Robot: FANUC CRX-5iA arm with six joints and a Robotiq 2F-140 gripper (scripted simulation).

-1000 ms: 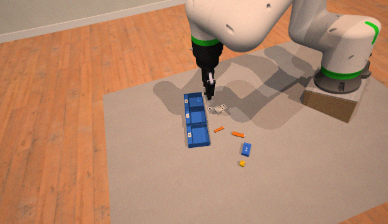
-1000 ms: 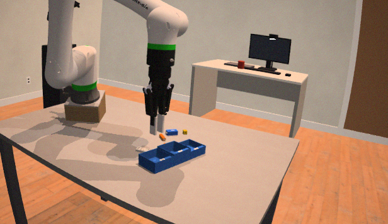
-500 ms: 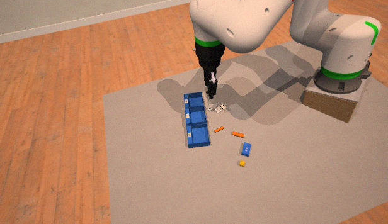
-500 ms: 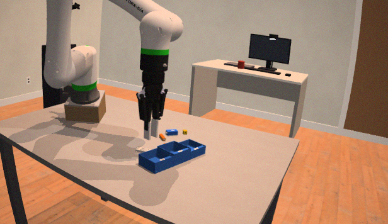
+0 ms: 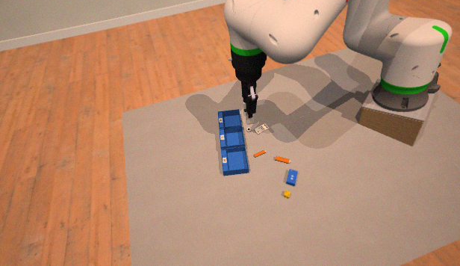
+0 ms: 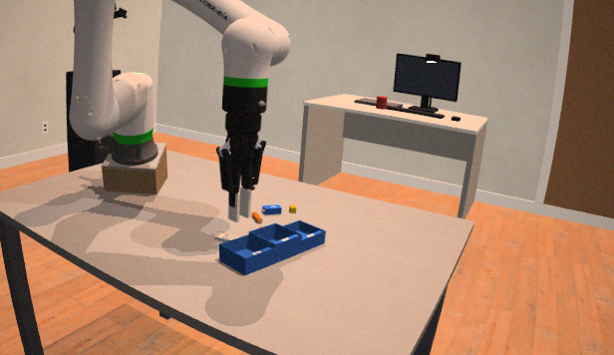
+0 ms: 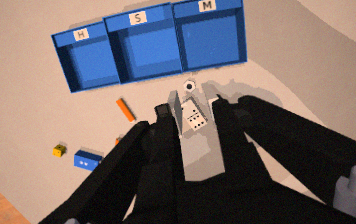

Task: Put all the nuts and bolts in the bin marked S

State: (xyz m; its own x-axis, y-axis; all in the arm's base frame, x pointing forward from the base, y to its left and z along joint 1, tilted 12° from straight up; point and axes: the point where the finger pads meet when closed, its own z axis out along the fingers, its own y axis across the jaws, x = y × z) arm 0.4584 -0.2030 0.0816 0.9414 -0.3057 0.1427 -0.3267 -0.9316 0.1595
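The grey nut lies 100 mm below my hand. Round my hand: blue bin 80 mm ahead, 20 mm to the left, 80 mm below; then orange stick 20 mm ahead, 110 mm to the left, 100 mm below; then white domino 40 mm behind, 20 mm to the left, 100 mm below.
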